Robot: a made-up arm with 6 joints. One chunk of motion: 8 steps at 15 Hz.
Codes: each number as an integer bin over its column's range. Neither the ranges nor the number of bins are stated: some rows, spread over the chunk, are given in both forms.
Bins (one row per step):
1: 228 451 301 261 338 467
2: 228 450 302 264 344 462
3: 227 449 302 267 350 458
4: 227 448 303 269 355 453
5: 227 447 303 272 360 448
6: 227 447 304 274 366 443
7: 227 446 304 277 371 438
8: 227 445 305 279 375 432
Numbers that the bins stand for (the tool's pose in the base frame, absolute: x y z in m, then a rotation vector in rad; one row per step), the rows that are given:
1: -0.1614 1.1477 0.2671 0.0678 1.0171 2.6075
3: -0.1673 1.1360 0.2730 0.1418 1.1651 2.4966
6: -0.1673 1.1243 0.2847 0.2281 1.3623 2.3116
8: -0.1673 1.1125 0.2906 0.2897 1.4733 2.1760
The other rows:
2: -0.1614 1.1419 0.2730 0.1048 1.0911 2.5459
4: -0.1673 1.1301 0.2789 0.1664 1.2267 2.4349
5: -0.1673 1.1243 0.2789 0.2034 1.2884 2.3733
7: -0.1673 1.1184 0.2847 0.2651 1.4240 2.2500

